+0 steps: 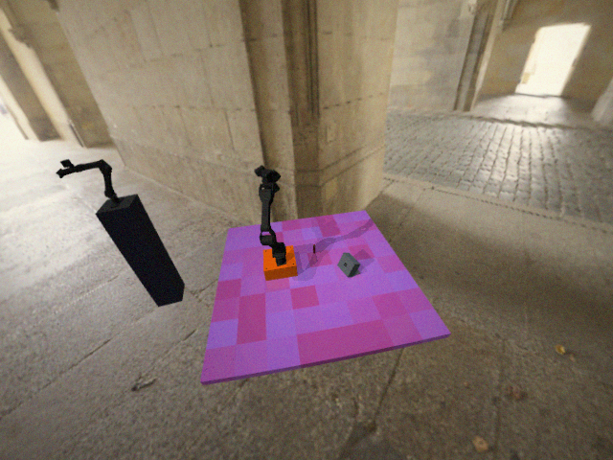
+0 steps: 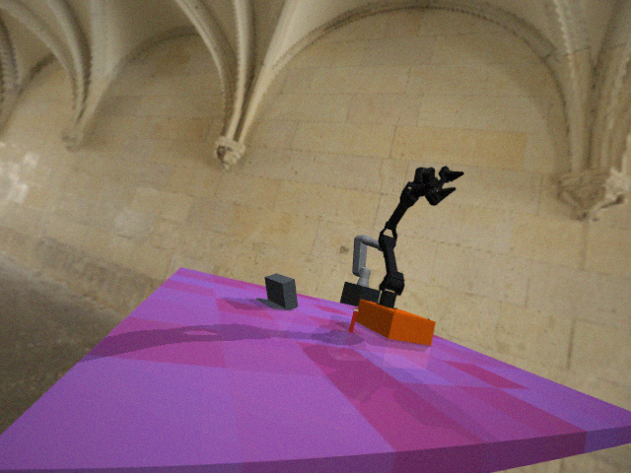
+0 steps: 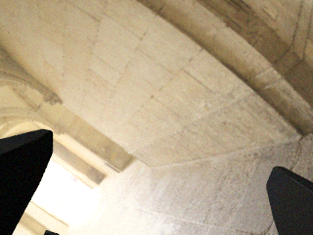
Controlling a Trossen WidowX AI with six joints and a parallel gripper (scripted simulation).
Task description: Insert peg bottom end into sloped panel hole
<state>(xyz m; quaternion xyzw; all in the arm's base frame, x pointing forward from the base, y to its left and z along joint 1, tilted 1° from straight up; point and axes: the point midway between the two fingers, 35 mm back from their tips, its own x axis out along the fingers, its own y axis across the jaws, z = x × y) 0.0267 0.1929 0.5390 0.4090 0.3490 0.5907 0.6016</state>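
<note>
My gripper tip is 58 cm above the red square peg, 26 cm short of it and 12 cm to the left of it. Also, from my gripper tip: grey sloped panel 58 cm below, 42 cm ahead, 38 cm to the right.
</note>
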